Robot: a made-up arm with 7 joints.
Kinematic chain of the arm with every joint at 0, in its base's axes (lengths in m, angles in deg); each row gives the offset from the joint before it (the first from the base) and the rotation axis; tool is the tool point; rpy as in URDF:
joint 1: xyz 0.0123 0.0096 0.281 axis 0 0.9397 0.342
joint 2: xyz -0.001 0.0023 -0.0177 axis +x
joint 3: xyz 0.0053 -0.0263 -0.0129 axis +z
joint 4: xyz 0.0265 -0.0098 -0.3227 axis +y
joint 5: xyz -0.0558 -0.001 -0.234 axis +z
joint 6: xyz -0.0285 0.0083 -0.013 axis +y
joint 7: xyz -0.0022 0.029 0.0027 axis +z
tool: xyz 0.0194 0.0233 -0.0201 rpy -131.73 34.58 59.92
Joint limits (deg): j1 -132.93..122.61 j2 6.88..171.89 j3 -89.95..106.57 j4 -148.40..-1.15 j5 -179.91..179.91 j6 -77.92..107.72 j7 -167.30..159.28
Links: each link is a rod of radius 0.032 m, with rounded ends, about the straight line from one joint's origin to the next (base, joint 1, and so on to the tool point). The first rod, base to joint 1, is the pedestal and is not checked.
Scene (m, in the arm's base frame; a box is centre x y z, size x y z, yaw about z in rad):
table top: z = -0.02
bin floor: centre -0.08 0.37 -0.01 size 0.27 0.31 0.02 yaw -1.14
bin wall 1: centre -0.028 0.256 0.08 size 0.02 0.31 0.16 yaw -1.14
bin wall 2: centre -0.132 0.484 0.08 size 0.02 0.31 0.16 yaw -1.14
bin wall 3: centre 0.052 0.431 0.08 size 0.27 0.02 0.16 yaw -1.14
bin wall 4: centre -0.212 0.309 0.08 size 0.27 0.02 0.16 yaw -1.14
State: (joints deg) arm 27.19 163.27 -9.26 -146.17 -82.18 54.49 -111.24
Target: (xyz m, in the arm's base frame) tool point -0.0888 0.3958 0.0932
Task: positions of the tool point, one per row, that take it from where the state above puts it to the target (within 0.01 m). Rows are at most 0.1 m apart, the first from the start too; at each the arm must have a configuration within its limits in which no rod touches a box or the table.
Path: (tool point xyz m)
1: 0.2403 0.1757 0.2638
2: 0.2248 0.2314 0.2521
3: 0.2008 0.2878 0.2551
4: 0.1739 0.3402 0.2761
5: 0.1513 0.3837 0.3150
6: 0.1403 0.4145 0.3681
7: 0.1471 0.4303 0.4283
8: 0.0871 0.4473 0.3753
9: 0.0370 0.4517 0.3197
10: -0.0021 0.4470 0.2652
11: -0.0314 0.4368 0.2143
12: -0.0535 0.4240 0.1688
13: -0.0718 0.4104 0.1287
14: -0.0888 0.3958 0.0932

